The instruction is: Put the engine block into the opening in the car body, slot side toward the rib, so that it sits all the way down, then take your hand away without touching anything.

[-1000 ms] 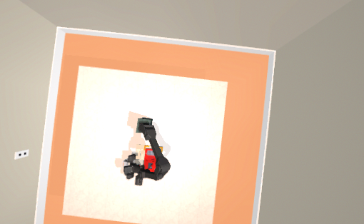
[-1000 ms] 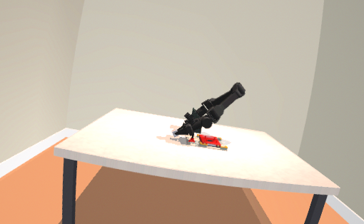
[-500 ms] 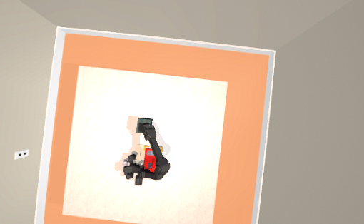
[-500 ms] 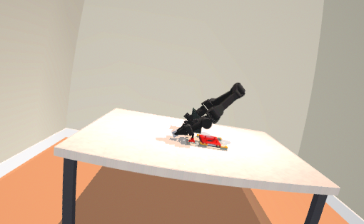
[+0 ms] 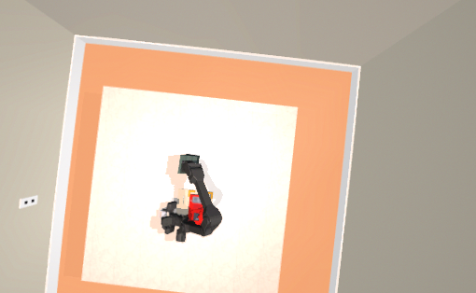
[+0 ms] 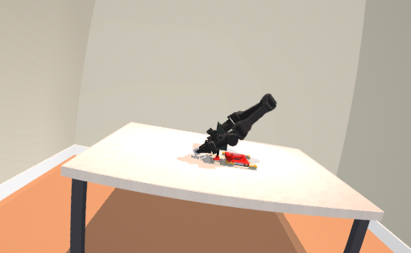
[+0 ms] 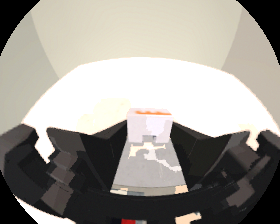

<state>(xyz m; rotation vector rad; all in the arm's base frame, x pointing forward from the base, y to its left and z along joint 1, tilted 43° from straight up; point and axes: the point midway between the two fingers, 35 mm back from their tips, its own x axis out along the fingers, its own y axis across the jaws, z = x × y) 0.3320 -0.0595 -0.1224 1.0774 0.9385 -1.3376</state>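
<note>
Right now my gripper tip is 1 cm to the right of the grey engine block.
</note>
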